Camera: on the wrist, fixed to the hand. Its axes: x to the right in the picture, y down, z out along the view.
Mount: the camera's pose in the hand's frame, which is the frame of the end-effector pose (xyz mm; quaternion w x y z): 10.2 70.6 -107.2 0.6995 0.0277 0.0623 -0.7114
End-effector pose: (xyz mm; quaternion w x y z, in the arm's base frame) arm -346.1 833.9 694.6 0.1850 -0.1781 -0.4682 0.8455
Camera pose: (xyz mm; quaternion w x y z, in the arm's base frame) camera -314.4 881.8 579.3 0.7650 0.1609 -0.4192 0.4617
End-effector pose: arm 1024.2 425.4 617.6 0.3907 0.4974 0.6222 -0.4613
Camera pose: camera 1088.4 536.9 623.7 0.1074 0.0551 -0.8006 0.5869
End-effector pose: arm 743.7 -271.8 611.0 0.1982 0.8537 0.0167 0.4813
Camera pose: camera 648.9 -300.0 693.5 0.4563 0.5608 0.6447 0.2484
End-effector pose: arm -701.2 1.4 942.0 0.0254 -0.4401 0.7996 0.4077
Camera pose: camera -724.5 -58.1 1053.8 0.2702 -0.9014 0.2591 0.2176
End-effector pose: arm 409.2 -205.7 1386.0 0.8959 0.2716 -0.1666 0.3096
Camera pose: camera 385.3 -91.1 1332.4 0.8498 0.3140 0.1411 -0.3992
